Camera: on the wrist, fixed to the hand. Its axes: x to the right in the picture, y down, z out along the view.
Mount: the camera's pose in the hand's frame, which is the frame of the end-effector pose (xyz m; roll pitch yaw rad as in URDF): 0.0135 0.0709 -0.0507 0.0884 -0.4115 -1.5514
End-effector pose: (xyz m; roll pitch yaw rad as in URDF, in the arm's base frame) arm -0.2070 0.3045 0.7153 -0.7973 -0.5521 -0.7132
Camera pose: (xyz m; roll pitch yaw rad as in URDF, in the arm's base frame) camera -0.1555 0.2774 0.6490 1.1333 -0.9365 3.0686
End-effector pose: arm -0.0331 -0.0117 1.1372 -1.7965 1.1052 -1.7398
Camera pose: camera -0.0898 0.0442 1.0992 -1.7632 -0.3521 -1.0533
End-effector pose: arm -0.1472 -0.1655 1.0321 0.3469 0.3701 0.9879
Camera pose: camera -0.2150 -0.1159 1.0052 -0.2756 -0.0538 -0.5429
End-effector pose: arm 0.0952 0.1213 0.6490 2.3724 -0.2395 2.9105
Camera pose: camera 0.1058 0.1349 0.7355 2.6369 1.1065 -2.3587
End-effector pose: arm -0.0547 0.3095 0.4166 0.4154 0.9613 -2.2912
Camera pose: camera 0.0139 0.2584 0.3954 -0.8650 0.0168 2.4282
